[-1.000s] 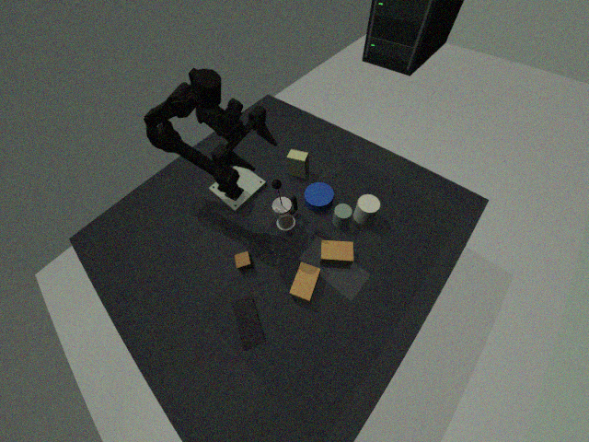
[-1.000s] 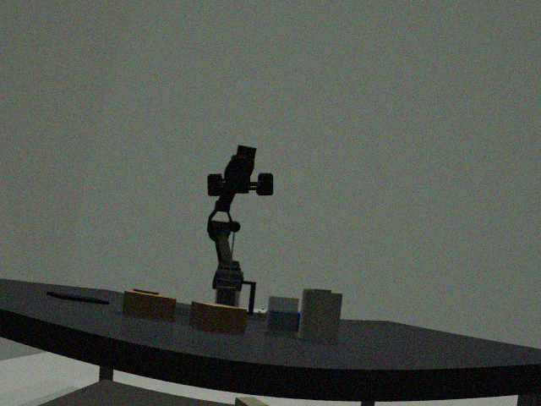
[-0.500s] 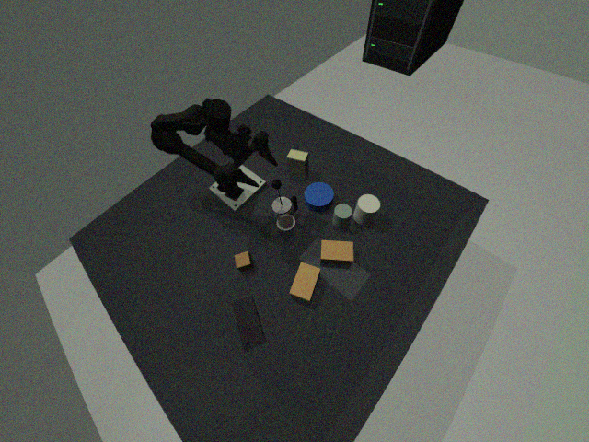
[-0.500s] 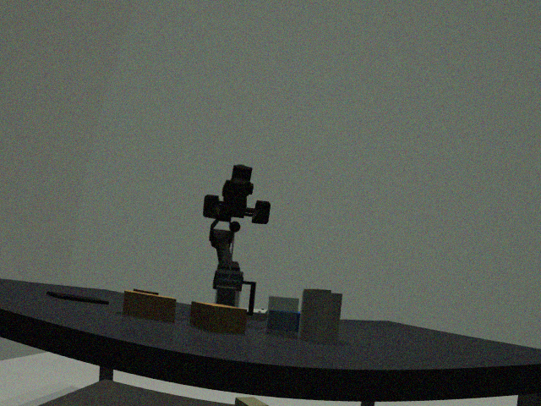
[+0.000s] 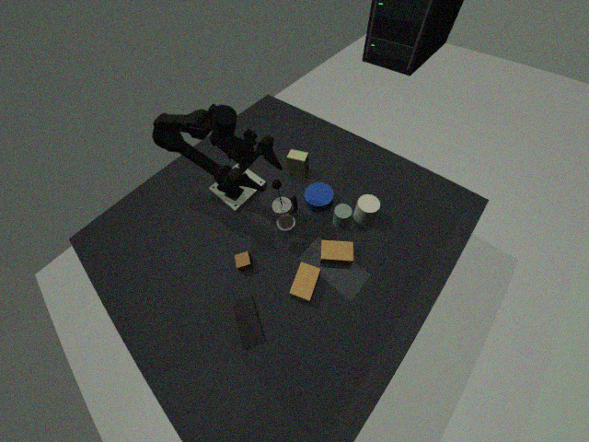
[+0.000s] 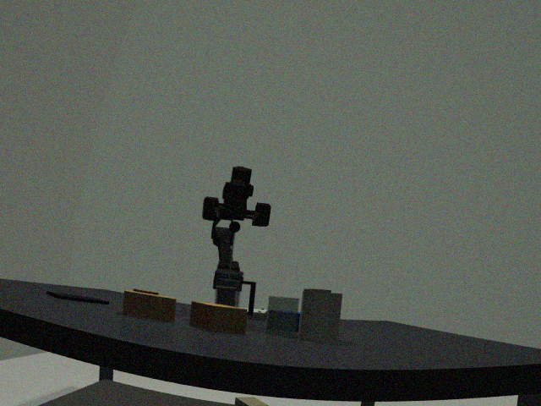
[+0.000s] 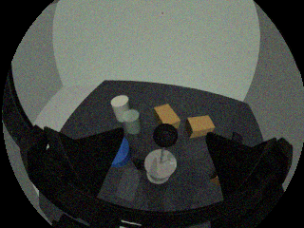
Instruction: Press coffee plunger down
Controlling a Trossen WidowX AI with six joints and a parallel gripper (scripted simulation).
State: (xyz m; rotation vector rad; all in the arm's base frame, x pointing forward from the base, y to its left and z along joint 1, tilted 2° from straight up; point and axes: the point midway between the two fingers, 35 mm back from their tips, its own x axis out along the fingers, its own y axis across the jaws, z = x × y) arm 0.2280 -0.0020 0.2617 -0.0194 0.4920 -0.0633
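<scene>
Now: gripper tip 1 cm short of the coffee press, 1 cm to the right of it and 14 cm above it. The rest, counted from my gripper tip: blue cylinder (8 cm ahead, 16 cm to the left, 24 cm below); white cylinder (27 cm ahead, 17 cm to the left, 22 cm below); green cylinder (20 cm ahead, 11 cm to the left, 22 cm below).
</scene>
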